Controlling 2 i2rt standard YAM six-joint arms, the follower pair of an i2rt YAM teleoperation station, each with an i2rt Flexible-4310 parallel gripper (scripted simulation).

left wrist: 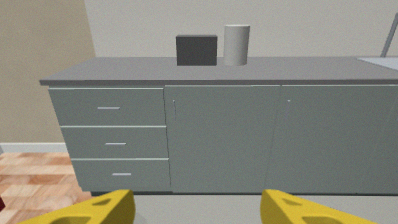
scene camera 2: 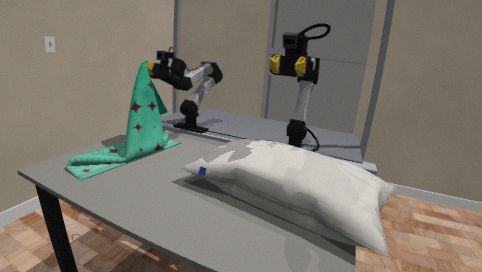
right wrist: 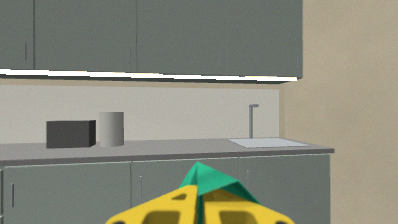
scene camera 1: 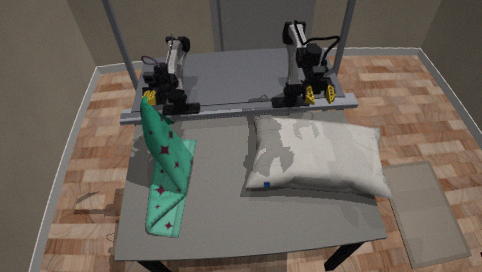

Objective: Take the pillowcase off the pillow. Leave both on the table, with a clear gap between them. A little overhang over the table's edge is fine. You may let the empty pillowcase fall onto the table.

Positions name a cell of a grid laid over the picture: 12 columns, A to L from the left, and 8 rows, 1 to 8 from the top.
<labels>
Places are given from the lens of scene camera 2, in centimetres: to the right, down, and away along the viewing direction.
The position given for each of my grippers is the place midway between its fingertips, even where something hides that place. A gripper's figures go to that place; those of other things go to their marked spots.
my left gripper (scene camera 2: H2): 13, -20, 69
green pillowcase (scene camera 2: D5): -39, 0, 98
</labels>
